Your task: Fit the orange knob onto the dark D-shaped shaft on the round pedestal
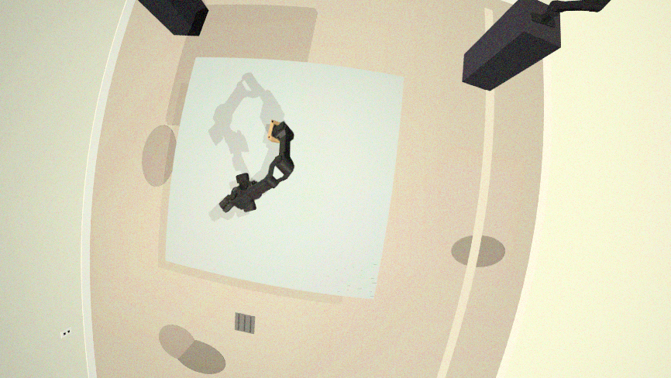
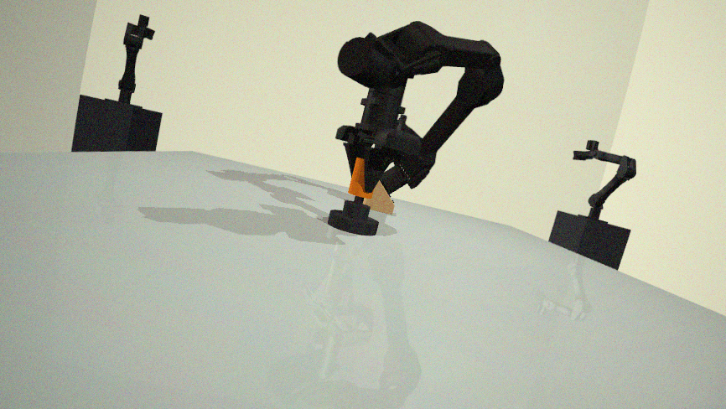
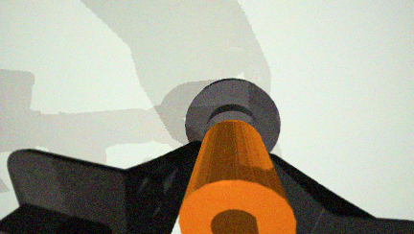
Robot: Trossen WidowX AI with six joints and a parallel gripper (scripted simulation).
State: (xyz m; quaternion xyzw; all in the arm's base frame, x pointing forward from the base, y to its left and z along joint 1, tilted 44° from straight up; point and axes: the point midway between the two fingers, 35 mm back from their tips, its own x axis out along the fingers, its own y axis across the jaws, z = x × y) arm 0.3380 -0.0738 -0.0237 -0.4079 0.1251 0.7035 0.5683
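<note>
The orange knob is 2 cm above my gripper tip. Also, from my gripper tip: dark round pedestal 4 cm below.
</note>
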